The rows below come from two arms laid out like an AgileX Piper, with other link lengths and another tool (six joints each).
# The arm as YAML. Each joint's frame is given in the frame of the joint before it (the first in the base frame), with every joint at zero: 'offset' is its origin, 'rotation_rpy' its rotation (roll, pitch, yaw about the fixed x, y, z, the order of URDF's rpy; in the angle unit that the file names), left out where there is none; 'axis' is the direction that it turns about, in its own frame. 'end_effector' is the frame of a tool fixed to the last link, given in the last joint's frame.
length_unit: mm
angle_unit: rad
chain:
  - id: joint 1
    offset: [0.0, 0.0, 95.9]
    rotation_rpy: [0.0, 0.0, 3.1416]
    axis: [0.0, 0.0, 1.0]
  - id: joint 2
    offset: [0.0, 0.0, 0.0]
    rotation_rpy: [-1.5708, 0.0, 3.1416]
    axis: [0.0, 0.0, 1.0]
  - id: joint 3
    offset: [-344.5, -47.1, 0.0]
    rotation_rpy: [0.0, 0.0, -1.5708]
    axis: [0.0, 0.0, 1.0]
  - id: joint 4
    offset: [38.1, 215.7, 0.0]
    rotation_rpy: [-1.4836, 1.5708, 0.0]
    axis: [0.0, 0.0, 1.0]
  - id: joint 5
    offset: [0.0, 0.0, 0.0]
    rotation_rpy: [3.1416, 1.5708, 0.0]
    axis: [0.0, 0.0, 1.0]
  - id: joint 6
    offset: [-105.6, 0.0, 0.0]
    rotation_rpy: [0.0, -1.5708, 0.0]
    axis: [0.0, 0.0, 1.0]
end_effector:
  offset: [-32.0, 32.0, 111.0]
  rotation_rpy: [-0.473, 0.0, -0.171]
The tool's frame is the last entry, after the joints.
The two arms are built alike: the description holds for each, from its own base.
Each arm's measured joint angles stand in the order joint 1, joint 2, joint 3, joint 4, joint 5, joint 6.
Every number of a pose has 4 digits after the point. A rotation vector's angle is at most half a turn.
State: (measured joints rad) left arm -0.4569 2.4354 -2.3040 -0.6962 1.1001 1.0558; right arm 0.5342 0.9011 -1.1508 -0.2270 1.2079 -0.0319
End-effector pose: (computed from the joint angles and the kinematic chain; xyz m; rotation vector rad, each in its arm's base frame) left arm 0.4616 -0.4061 0.1650 1.8361 0.4397 0.0794; right arm 0.1952 0.0305 0.3522 0.7648 2.0029 1.0408
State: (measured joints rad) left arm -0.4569 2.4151 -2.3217 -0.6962 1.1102 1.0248; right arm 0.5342 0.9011 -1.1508 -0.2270 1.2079 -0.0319
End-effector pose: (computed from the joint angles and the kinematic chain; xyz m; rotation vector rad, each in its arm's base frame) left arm 0.4611 -0.4063 0.1825 1.8150 0.4493 0.0904; right arm 0.1952 0.0305 0.3522 0.7648 2.0029 1.0408
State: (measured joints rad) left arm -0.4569 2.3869 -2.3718 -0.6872 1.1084 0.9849; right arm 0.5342 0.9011 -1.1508 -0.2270 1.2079 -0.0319
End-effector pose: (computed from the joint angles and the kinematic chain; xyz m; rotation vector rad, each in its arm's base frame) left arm 0.4651 -0.4067 0.2143 1.7700 0.4411 0.1437; right arm 0.1952 0.0305 0.3522 0.7648 2.0029 1.0408
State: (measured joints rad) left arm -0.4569 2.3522 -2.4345 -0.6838 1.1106 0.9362; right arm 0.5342 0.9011 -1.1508 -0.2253 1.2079 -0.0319
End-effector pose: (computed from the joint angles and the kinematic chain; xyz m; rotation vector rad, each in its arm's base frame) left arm 0.4662 -0.4065 0.2555 1.7076 0.4307 0.1973; right arm 0.1950 0.0308 0.3521 0.7656 2.0034 1.0424
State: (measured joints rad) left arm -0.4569 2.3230 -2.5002 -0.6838 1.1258 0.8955; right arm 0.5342 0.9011 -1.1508 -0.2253 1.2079 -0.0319
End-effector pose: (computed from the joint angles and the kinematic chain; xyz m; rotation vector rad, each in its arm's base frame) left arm 0.4623 -0.4052 0.2935 1.6527 0.4119 0.2339; right arm 0.1950 0.0308 0.3521 0.7656 2.0034 1.0424
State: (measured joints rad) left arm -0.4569 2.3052 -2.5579 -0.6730 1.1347 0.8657; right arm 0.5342 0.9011 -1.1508 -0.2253 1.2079 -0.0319
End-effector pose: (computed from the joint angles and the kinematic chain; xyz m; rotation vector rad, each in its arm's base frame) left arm 0.4600 -0.4028 0.3209 1.6143 0.3924 0.2729; right arm 0.1950 0.0308 0.3521 0.7656 2.0034 1.0424
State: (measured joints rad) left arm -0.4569 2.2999 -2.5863 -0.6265 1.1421 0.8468; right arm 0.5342 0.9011 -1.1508 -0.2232 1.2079 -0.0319
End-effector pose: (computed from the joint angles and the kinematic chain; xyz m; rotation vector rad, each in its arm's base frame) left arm 0.4631 -0.3979 0.3261 1.6263 0.3855 0.3189; right arm 0.1949 0.0311 0.3519 0.7665 2.0040 1.0445
